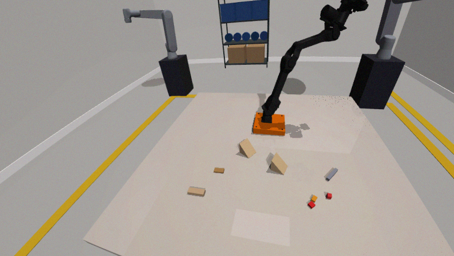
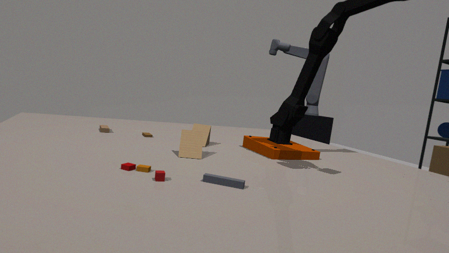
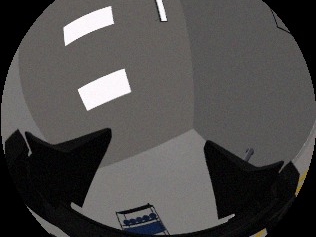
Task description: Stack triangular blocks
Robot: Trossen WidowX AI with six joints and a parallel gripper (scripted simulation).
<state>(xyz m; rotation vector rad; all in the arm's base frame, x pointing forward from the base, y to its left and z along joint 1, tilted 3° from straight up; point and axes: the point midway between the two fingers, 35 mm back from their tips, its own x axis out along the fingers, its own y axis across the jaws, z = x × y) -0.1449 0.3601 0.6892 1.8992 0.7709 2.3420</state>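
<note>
Now: gripper tip 730 mm above the orange cube, 670 mm short of it and 190 mm to the left of it. From my gripper tip the other things lie so: grey bar (730 mm below, 540 mm ahead, 100 mm to the right).
</note>
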